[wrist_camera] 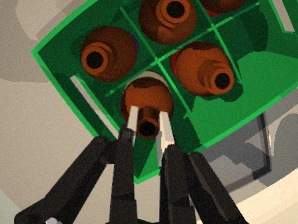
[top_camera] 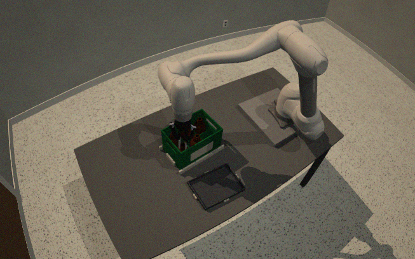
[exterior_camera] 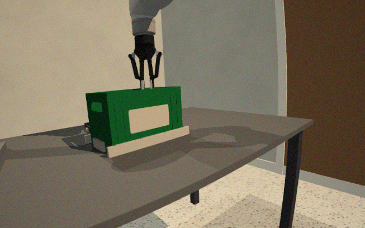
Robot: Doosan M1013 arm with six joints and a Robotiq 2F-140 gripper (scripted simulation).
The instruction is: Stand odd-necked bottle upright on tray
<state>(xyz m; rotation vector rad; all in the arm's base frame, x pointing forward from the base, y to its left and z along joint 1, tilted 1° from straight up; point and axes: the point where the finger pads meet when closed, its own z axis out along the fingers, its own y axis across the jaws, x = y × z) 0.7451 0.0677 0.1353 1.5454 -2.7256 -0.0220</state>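
Now: hand 90 mm above the bottle. From my hand the other things lie so: crate 80 mm behind, 60 mm to the right, 90 mm below; then black tray 100 mm behind, 220 mm to the left, 160 mm below.
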